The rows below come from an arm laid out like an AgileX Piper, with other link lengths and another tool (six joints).
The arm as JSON. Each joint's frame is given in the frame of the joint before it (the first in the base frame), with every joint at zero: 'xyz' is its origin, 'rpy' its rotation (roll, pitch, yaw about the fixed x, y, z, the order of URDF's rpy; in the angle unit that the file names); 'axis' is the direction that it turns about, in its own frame. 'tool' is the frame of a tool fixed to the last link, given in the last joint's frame.
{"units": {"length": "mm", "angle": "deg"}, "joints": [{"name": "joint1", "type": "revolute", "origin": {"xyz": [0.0, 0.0, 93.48], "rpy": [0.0, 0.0, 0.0]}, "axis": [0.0, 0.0, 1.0]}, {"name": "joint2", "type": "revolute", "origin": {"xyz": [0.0, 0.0, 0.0], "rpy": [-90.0, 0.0, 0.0]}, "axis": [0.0, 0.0, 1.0]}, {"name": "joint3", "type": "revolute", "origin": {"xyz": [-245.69, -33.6, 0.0], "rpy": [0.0, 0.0, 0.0]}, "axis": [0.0, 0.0, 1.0]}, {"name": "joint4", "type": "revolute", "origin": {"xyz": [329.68, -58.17, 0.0], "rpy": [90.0, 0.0, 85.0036]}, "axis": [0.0, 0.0, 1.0]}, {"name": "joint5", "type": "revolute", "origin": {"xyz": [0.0, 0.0, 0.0], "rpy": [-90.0, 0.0, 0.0]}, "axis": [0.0, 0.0, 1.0]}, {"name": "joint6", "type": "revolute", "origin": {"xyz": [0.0, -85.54, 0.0], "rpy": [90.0, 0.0, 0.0]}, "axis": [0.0, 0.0, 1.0]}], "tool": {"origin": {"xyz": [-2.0, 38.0, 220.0], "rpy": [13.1, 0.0, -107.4]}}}
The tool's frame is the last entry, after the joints.
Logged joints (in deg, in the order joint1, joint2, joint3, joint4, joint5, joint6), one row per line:
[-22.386 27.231 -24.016 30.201 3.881 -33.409]
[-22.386 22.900 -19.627 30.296 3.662 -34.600]
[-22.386 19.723 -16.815 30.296 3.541 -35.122]
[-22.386 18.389 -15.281 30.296 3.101 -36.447]
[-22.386 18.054 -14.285 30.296 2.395 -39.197]
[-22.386 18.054 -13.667 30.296 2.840 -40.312]
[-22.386 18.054 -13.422 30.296 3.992 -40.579]
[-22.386 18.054 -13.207 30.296 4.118 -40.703]
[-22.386 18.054 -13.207 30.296 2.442 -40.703]
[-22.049 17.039 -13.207 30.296 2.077 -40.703]
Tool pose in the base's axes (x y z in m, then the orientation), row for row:
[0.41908 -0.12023 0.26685 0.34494 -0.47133 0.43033 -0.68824]
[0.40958 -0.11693 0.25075 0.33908 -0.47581 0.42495 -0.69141]
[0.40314 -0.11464 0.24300 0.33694 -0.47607 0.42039 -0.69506]
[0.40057 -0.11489 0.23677 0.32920 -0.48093 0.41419 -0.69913]
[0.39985 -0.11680 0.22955 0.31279 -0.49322 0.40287 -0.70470]
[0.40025 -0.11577 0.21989 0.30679 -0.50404 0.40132 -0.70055]
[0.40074 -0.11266 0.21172 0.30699 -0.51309 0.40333 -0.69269]
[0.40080 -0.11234 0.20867 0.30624 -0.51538 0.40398 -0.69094]
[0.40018 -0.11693 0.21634 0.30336 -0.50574 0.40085 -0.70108]
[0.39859 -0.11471 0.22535 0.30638 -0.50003 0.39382 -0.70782]
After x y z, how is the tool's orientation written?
As a quaternion, w x y z.
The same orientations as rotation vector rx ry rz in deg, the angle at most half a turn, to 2 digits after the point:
[-70.12 64.02 -102.39]
[-70.99 63.40 -103.16]
[-71.10 62.79 -103.81]
[-72.10 62.09 -104.81]
[-74.54 60.88 -106.50]
[-76.40 60.83 -106.19]
[-77.77 61.13 -104.99]
[-78.14 61.25 -104.76]
[-76.79 60.86 -106.45]
[-75.81 59.71 -107.31]

